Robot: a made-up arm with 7 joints.
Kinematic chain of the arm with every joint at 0, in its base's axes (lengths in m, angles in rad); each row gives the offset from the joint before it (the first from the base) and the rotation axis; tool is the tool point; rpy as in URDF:
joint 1: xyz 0 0 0 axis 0.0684 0.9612 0.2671
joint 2: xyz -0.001 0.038 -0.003 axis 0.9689 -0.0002 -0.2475
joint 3: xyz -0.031 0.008 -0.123 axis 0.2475 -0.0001 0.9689
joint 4: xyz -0.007 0 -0.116 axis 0.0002 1 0
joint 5: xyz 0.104 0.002 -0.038 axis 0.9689 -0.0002 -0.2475
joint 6: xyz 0.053 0 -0.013 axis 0.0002 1 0
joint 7: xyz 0.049 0 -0.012 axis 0.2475 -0.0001 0.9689
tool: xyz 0 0 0 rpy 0 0.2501 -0.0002
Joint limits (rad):
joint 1: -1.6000..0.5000
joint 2: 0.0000..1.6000
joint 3: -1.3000..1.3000
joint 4: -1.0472..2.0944
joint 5: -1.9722..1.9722
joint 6: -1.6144..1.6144
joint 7: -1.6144..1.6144
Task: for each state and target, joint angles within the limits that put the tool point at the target. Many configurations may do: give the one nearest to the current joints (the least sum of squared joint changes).
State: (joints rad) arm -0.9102 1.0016 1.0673 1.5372 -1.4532 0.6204 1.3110
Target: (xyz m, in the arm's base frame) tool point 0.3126 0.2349 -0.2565
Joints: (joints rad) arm -0.9761 0.6613 1.0604 1.7016 -1.4333 0.6789 1.3110
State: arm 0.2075 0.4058 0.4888 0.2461 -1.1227 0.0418 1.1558
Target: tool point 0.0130 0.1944 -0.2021
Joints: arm 0.5000 0.0428 0.6090 -0.5375 -1.1051 -0.0858 1.1558
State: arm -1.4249 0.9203 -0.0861 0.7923 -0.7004 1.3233 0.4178
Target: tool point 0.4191 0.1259 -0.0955
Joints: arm -1.3077 0.5761 -0.1640 0.9281 -0.6908 1.2069 0.4178
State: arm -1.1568 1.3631 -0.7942 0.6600 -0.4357 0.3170 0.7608
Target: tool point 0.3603 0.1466 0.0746
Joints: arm -1.3940 1.2173 -0.7263 0.1538 -0.4433 0.2130 0.7608
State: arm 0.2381 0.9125 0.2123 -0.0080 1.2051 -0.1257 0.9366
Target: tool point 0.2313 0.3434 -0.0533
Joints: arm -0.1972 1.2199 0.3188 0.2828 1.2104 -0.0607 0.9366
